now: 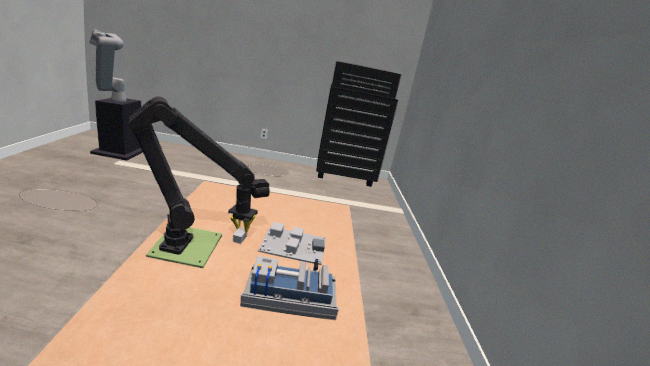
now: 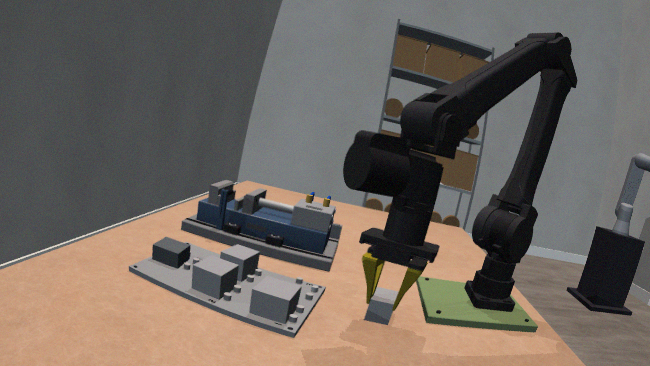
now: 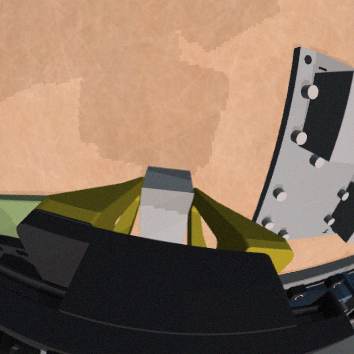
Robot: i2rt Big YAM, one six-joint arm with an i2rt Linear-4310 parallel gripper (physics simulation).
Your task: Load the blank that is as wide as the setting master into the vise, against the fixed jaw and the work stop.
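Places are measured from the arm's base along level axes (x ahead, y left, z up), in centimetres.
Pixels of known places: gripper, fingertip midpoint: [image 1: 242,231] [image 2: 381,306] [image 3: 167,189]; arm's base, link origin: [image 1: 176,243] [image 2: 487,299] [image 3: 31,263].
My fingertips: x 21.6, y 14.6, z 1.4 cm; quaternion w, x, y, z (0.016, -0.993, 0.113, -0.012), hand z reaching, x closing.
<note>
Ahead of a thing's pixels: the offset from my fingertips to its top centre. "*": to the spot under its first point.
My gripper [image 1: 243,230] [image 2: 382,305] [image 3: 167,189] points down, its yellow fingers shut on a loose grey block {dy -2.4, dx -0.4, dz +1.0 cm} [image 1: 239,236] [image 2: 380,311] [image 3: 164,212] at the table surface between the green base plate and the grey plate. Whether this block is a blank or the setting master I cannot tell. The grey plate {dy +0.5, dx +21.9, dz -1.8 cm} [image 1: 279,249] [image 2: 242,302] [image 3: 305,200] carries several light blocks and one darker block {dy +0.7, dx +31.9, dz +0.7 cm} [image 1: 318,244] [image 2: 171,252]. The blue vise {dy -27.5, dx +24.6, dz +7.3 cm} [image 1: 280,287] [image 2: 265,230] shows a gap between its end jaw [image 1: 324,279] [image 2: 221,192] and the rod-side jaw [image 1: 302,276] [image 2: 254,201]. A dark post {* dy -22.7, dx +31.4, dz +7.0 cm} [image 1: 316,265] [image 2: 223,210] stands at its side.
The arm stands on a green base plate [image 1: 205,245] [image 2: 450,305] [image 3: 17,212]. Small pins rise from the grey plate between its blocks. The vise's box {* dy -29.7, dx +15.5, dz +7.0 cm} [image 1: 265,270] [image 2: 314,215] with fittings stands at its other end. A black cabinet [image 1: 357,125] stands behind, off the table.
</note>
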